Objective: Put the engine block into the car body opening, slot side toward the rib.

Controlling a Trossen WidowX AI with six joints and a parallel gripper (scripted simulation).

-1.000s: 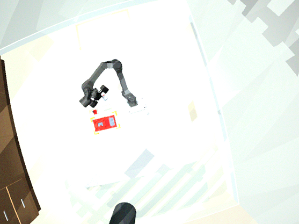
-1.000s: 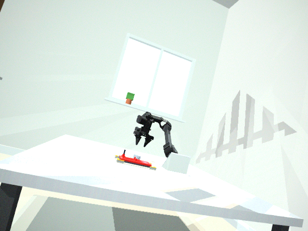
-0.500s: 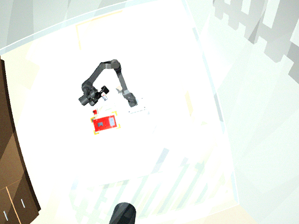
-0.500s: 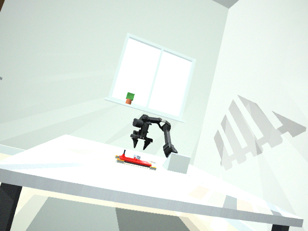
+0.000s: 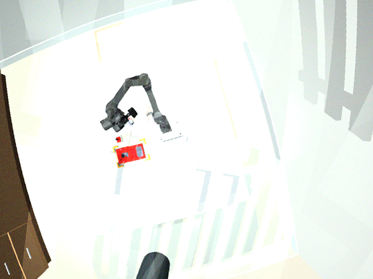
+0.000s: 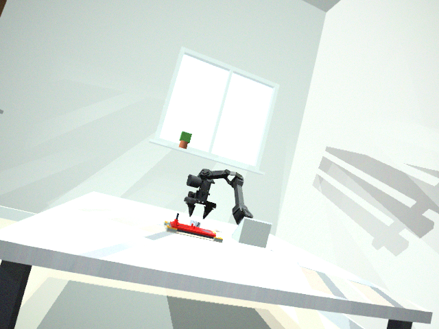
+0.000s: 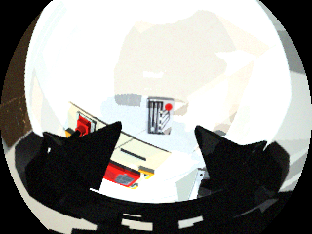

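The grey engine block lies 30 mm below my gripper tip. The rest, counted from my gripper tip: thin post: 130 mm ahead, 90 mm to the left, 10 mm below.
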